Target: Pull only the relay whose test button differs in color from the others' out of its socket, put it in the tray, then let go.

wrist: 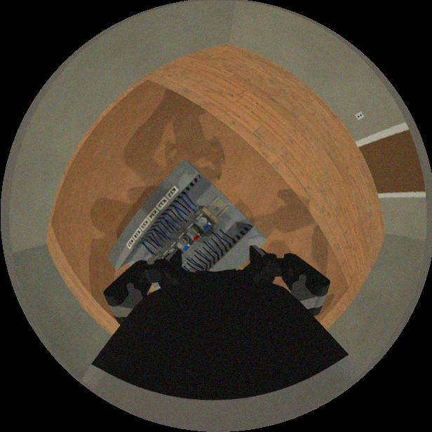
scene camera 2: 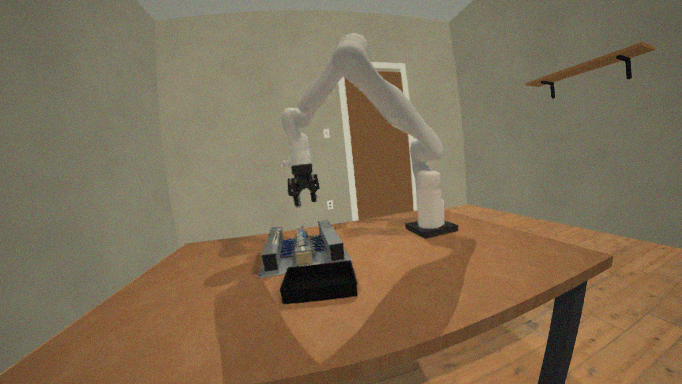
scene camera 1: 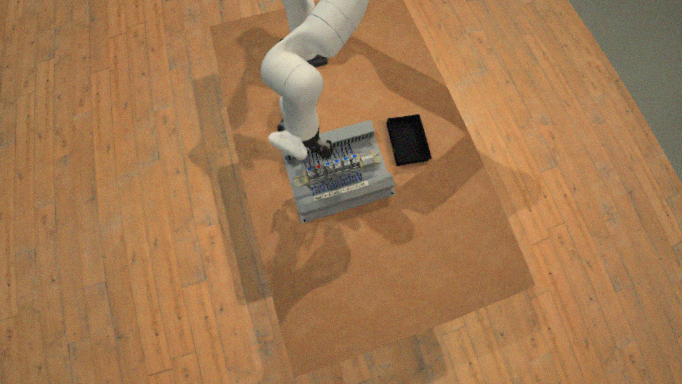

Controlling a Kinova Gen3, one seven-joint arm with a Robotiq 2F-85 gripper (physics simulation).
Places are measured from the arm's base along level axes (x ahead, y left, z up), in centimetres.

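Pixels of known places: gripper, fingertip midpoint: (scene camera 2: 306, 204) (scene camera 1: 307, 150); arm's base at its link origin: (scene camera 2: 430, 225).
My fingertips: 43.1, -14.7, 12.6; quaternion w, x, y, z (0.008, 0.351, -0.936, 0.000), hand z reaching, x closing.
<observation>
Ahead of a thing's pixels: the offset from my fingertips to its top centre, as dx, dy, dz. Level surfaces: height alone.
The relay with the red test button @(+3.7, +1.8, -7.9) (scene camera 1: 318, 167) (wrist: 196, 237) sits in its socket, second from the left in the row in scene camera 1. Several relays with blue buttons, such as the leftmost relay @(+3.4, -1.1, -7.9) (scene camera 1: 309, 170) (wrist: 207, 226), stand in the same row on the grey panel (scene camera 1: 350, 200) (scene camera 2: 331, 241) (wrist: 189, 171). My gripper (scene camera 2: 306, 202) (wrist: 215, 254) is open and empty, pointing down well above the panel. In scene camera 1 its fingertips are hard to make out against the panel. The black tray @(+3.8, +33.8, -11.3) (scene camera 1: 413, 161) (scene camera 2: 320, 291) is empty and stands beside the panel.
Two raised grey wire ducts run along the panel on either side of the relay row, with blue wires between. A pale end block @(+5.2, +17.4, -10.2) (scene camera 1: 368, 159) (scene camera 2: 303, 257) sits at the row's tray end. The robot base (scene camera 2: 431, 229) stands on the brown table @(dz -14.8) (scene camera 1: 425, 260) (scene camera 2: 165, 310).
</observation>
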